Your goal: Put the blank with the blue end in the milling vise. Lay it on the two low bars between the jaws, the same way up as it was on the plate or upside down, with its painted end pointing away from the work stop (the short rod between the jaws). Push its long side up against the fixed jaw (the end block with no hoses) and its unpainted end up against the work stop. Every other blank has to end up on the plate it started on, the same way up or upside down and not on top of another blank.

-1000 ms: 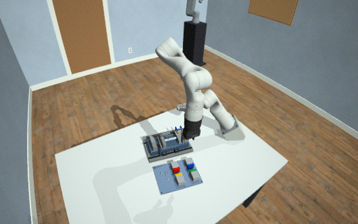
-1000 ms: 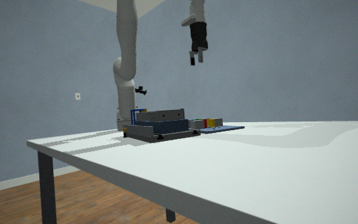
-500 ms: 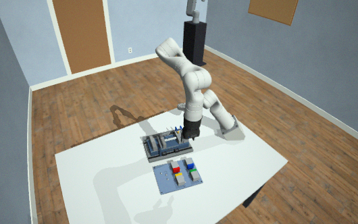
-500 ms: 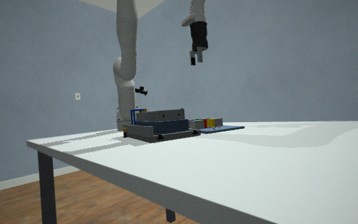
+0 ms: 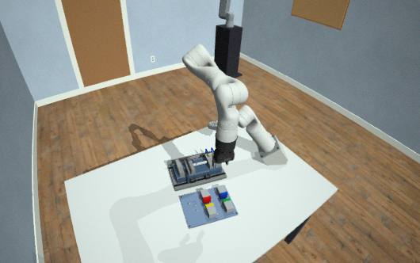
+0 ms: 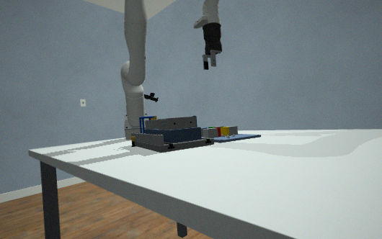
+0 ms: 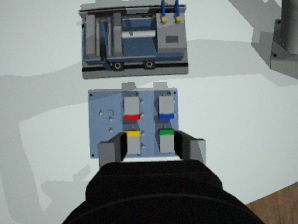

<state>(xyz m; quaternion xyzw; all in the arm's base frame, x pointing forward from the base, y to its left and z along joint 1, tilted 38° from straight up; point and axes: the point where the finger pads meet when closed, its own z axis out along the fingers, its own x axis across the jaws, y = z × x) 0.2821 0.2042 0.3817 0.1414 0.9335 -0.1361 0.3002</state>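
The blue-ended blank lies 29 cm below my hand, 6 cm behind it and 2 cm to the right of it. Also, from my hand: yellow-ended blank 29 cm below, 6 cm ahead, 2 cm to the left; then red-ended blank 29 cm below, 6 cm to the right, 2 cm ahead; then green-ended blank 29 cm below, 6 cm to the left, 3 cm behind.
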